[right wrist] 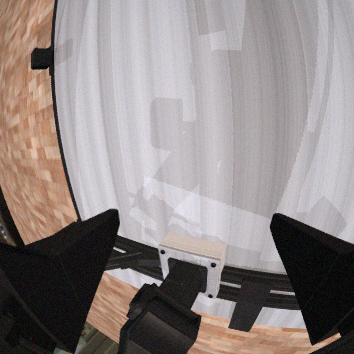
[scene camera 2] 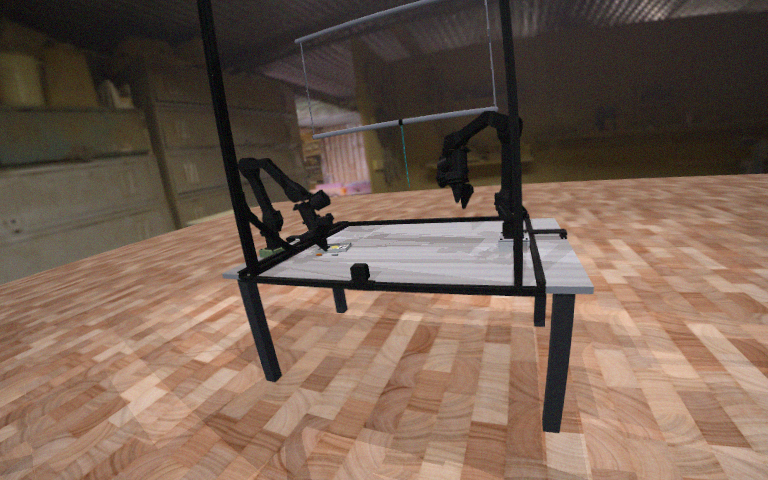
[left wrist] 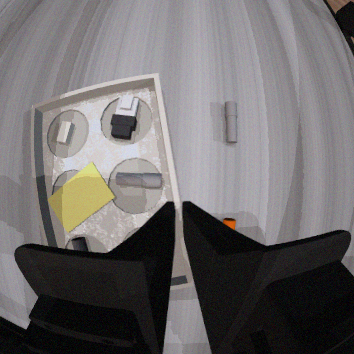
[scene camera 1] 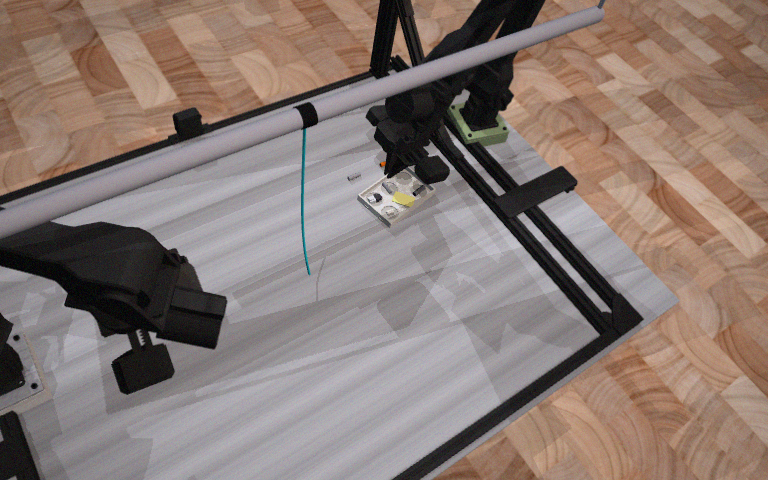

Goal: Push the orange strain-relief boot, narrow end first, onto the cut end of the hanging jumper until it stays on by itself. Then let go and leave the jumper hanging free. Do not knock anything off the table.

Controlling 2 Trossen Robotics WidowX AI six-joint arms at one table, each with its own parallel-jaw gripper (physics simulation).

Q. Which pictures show my right gripper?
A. The right wrist view, scene camera 2 and scene camera 1 only.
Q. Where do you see a yellow card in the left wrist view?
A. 84,193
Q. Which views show my left gripper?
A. Scene camera 2, the left wrist view and scene camera 1 only.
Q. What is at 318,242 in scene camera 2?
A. My left gripper.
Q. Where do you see a black-and-white connector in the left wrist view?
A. At 123,121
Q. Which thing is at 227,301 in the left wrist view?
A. My left gripper.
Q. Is my left gripper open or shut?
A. Shut.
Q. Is my right gripper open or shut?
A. Open.
